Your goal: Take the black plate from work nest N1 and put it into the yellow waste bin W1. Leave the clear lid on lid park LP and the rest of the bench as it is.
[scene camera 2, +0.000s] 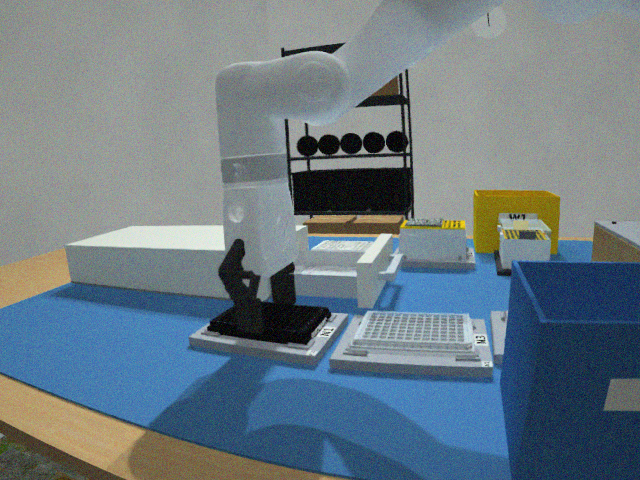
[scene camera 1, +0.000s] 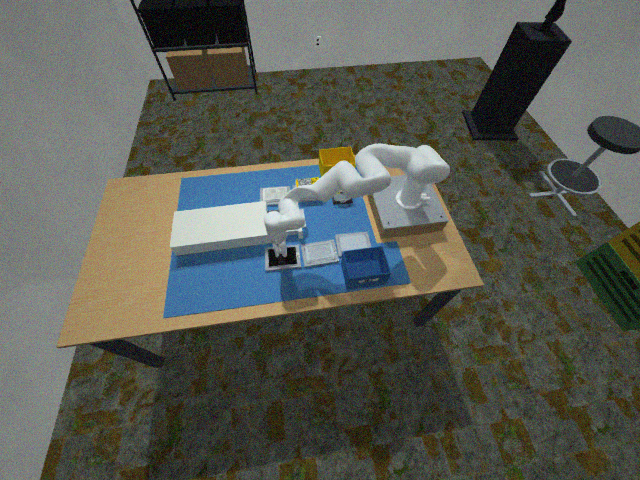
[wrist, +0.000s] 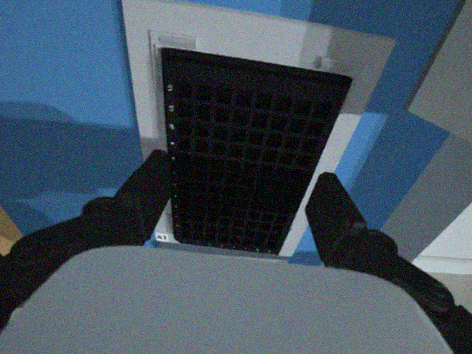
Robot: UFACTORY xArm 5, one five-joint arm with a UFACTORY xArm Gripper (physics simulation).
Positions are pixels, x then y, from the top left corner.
A white housing shows in scene camera 2, in scene camera 1 (pixel 201 230) and in the wrist view. One and the same spot on the white housing: (wrist: pixel 434 97) is (scene camera 2: pixel 257 293).
